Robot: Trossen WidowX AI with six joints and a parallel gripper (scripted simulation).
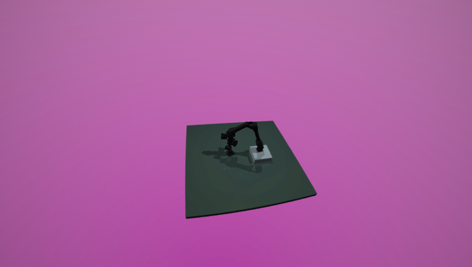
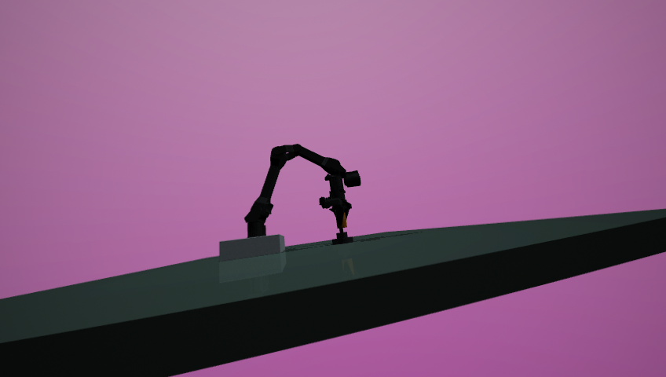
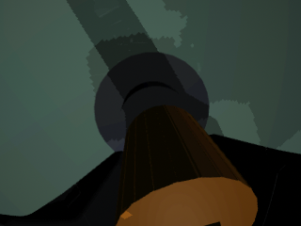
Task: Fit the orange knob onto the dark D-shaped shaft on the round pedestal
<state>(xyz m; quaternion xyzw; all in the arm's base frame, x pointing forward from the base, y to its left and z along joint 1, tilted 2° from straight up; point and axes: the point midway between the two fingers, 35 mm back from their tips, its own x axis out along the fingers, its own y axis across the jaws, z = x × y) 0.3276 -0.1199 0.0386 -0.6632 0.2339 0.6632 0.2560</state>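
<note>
Right now the orange knob is 2 cm above my gripper tip. The rest, counted from my gripper tip: round dark pedestal: 4 cm below.
</note>
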